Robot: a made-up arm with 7 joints.
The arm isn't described. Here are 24 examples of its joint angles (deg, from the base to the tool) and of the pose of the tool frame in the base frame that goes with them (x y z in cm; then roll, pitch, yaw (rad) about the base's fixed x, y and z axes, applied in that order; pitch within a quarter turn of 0, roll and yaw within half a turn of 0).
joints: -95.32 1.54 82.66 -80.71 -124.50 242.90 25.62
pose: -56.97 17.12 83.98 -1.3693 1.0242 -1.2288
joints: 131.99 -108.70 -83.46 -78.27 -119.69 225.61 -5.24
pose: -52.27 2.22 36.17 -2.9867 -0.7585 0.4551
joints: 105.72 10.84 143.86 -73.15 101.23 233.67 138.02
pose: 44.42 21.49 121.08 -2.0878 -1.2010 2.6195
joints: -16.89 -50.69 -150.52 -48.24 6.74 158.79 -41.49
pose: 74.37 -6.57 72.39 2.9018 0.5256 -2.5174
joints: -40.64 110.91 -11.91 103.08 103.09 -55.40 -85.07
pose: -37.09 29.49 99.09 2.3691 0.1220 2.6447
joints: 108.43 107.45 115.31 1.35 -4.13 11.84 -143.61
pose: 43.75 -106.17 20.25 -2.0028 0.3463 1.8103
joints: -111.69 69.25 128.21 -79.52 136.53 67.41 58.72
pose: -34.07 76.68 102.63 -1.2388 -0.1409 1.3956
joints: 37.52 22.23 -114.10 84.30 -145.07 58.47 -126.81
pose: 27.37 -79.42 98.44 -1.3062 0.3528 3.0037
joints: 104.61 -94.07 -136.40 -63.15 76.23 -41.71 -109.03
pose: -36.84 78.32 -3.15 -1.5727 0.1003 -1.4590
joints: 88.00 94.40 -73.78 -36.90 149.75 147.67 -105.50
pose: -13.20 -91.37 49.81 -2.6233 1.0912 2.5242
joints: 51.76 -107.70 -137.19 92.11 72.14 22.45 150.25
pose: 76.08 4.51 88.10 -1.8301 0.5416 -2.7767
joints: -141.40 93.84 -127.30 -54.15 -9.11 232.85 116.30
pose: 76.04 32.24 56.80 1.6132 0.3439 -1.1815
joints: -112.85 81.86 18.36 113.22 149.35 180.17 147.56
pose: 25.13 12.16 83.70 1.8745 -0.4117 -1.1860
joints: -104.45 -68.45 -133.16 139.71 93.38 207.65 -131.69
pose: -33.82 3.74 57.77 0.3792 -1.0008 2.2774
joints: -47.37 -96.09 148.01 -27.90 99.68 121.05 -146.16
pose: 56.62 -79.61 26.81 -2.3041 0.3620 -2.3672
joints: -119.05 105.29 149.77 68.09 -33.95 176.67 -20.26
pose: 41.95 50.87 -0.20 1.9300 -0.7105 3.0799
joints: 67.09 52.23 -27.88 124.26 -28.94 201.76 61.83
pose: 31.57 -16.20 92.34 0.6035 0.1734 -1.2373
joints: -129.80 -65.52 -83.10 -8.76 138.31 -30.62 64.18
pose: -70.71 -87.24 77.22 -2.6508 0.6440 -2.6095
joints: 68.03 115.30 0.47 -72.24 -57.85 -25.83 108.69
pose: 7.16 -29.70 -35.91 1.1488 -0.4157 0.7520
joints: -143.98 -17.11 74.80 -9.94 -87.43 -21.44 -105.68
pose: -42.91 12.09 157.67 2.2310 0.1149 -1.0349
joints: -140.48 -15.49 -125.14 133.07 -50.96 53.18 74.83
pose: -20.54 66.49 73.58 2.7648 -0.8107 1.1888
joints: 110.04 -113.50 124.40 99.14 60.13 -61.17 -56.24
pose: -44.70 24.16 78.41 1.7173 -0.6916 1.6694
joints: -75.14 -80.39 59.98 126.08 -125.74 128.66 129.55
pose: 46.44 -12.88 50.25 -1.4641 0.3050 -0.3737
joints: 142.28 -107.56 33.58 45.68 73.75 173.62 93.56
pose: -52.74 26.76 -4.24 -2.1882 0.5438 -0.8563
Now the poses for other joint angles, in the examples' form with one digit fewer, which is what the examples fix.
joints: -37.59 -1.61 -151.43 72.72 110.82 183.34 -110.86
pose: -51.4 -11.2 100.5 3.038 -1.220 1.586
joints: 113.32 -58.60 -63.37 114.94 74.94 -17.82 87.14
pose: 44.3 45.9 24.1 2.228 0.142 -1.385
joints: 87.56 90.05 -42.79 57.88 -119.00 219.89 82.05
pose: 21.8 -88.0 75.0 1.364 0.148 -2.378
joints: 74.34 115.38 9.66 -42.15 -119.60 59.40 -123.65
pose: -19.5 -55.6 -36.4 -2.984 -0.601 -0.779
